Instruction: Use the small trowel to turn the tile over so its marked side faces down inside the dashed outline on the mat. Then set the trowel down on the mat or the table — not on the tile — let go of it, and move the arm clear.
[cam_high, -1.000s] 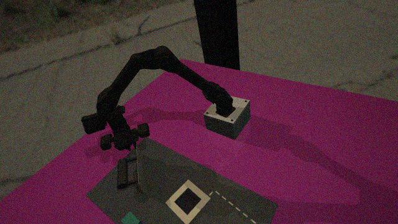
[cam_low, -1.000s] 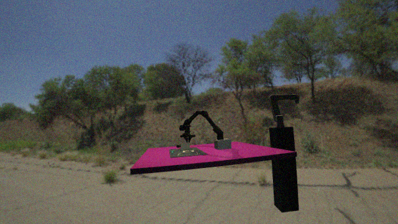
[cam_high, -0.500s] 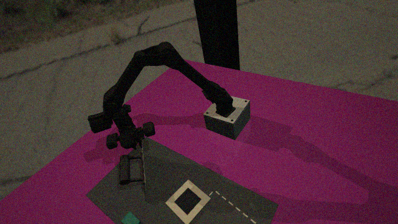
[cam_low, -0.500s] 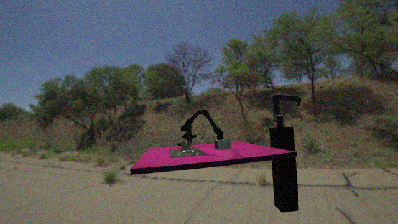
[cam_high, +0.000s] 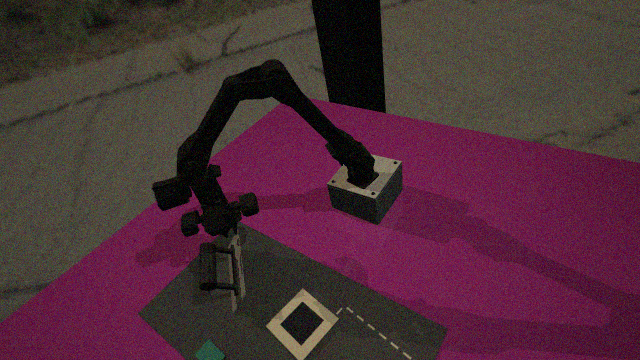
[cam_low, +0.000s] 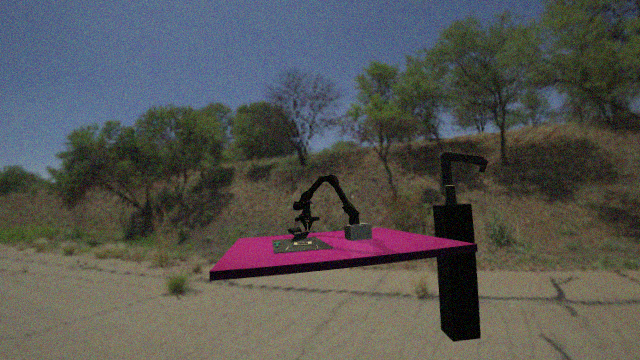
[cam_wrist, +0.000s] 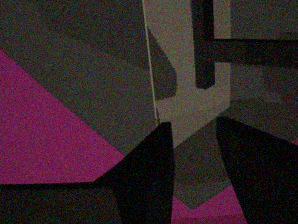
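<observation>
Right now the dark trowel is 80 mm to the left of my gripper tip, 80 mm ahead of it and 10 mm below it. Also, from my gripper tip: dark grey mat 240 mm to the left, 80 mm below, 60 mm ahead; then tile 290 mm to the left, 60 mm below, 20 mm ahead; then teal patch 240 mm to the left, 200 mm ahead, 60 mm below.
</observation>
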